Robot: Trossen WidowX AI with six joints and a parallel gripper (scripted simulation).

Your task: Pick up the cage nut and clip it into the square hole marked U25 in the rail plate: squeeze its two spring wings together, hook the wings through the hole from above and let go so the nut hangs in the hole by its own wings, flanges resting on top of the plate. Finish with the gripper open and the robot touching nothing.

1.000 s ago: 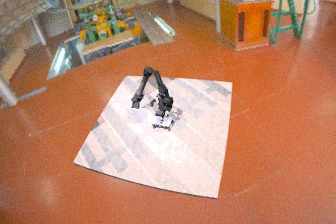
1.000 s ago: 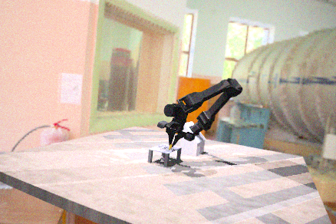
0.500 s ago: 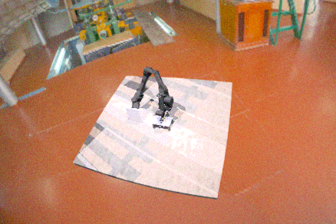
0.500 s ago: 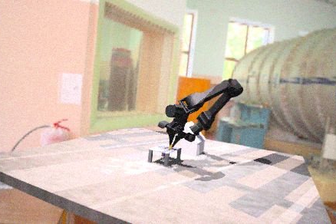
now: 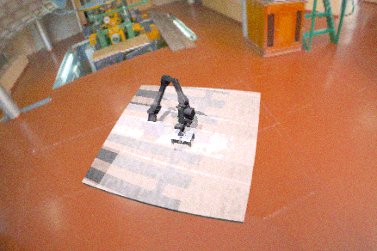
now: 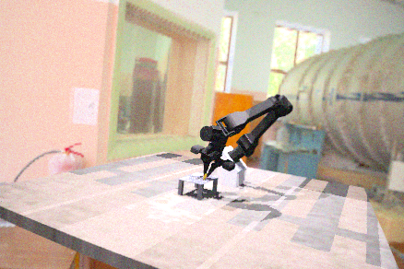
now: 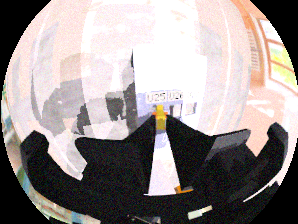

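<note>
Right now my gripper tip is 1 cm above the small yellow cage nut. Round my gripper tip: label 3 cm to the right, 2 cm ahead, 1 cm below.
</note>
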